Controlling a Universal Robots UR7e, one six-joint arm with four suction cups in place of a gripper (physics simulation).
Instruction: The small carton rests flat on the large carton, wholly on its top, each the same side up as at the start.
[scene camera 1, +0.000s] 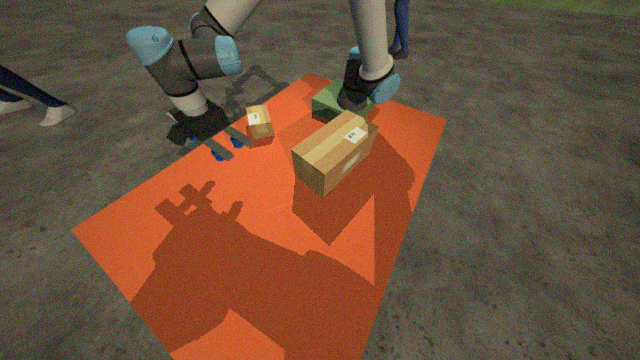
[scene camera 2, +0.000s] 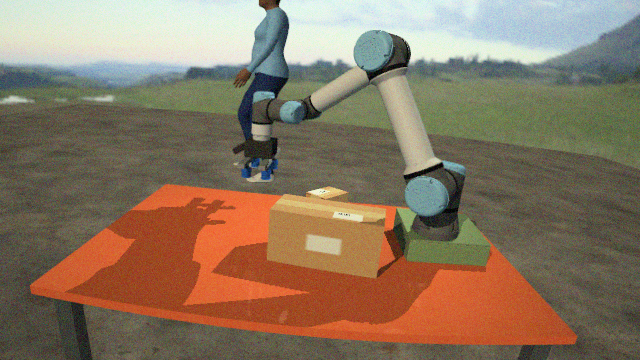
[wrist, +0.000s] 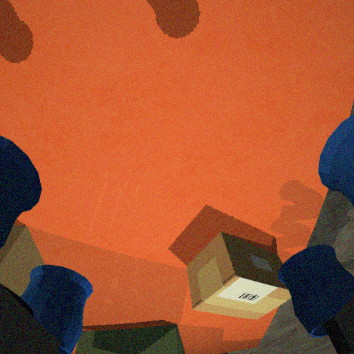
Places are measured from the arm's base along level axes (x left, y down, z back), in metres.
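Pixels of known places: hand, its tool point: (scene camera 1: 216, 140) (scene camera 2: 260, 172) (wrist: 184, 235); arm's base, origin of its link: (scene camera 1: 351, 101) (scene camera 2: 435, 230).
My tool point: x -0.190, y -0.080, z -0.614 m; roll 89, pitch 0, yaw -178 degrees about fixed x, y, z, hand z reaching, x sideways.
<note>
For each thing: its top centre in the pictures, then the offset to it from my tool point. Level surfaces: height alone.
- small carton, centre of its top: (wrist: 248, 301) (scene camera 2: 327, 192) (scene camera 1: 258, 114) dx -0.102, dy +0.077, dz +0.250 m
- large carton, centre of its top: (scene camera 2: 330, 208) (scene camera 1: 337, 137) dx +0.317, dy +0.002, dz +0.272 m
- orange table, height of its surface: dy +0.156 m
The small carton (scene camera 1: 259, 122) (scene camera 2: 327, 194) (wrist: 235, 280) rests on the table with a white label on top. In scene camera 2 the large carton hides its lower part. The large carton (scene camera 1: 332, 155) (scene camera 2: 325, 235) (wrist: 22, 255) stands apart from it on the table, tape seam and a white label on top. Its top bears nothing. My gripper (scene camera 1: 216, 145) (scene camera 2: 260, 169), four blue suction cups, is open and empty. It hangs in the air, to the left of both cartons in both scene views and higher than them. No cup touches a carton.
The orange table (scene camera 1: 115, 225) (scene camera 2: 500, 300) (wrist: 175, 125) bears the arm's green base block (scene camera 1: 325, 95) (scene camera 2: 450, 252) (wrist: 135, 340), close to the large carton's end. The arm arches above the table. A person (scene camera 2: 272, 45) stands on the ground beyond the table.
</note>
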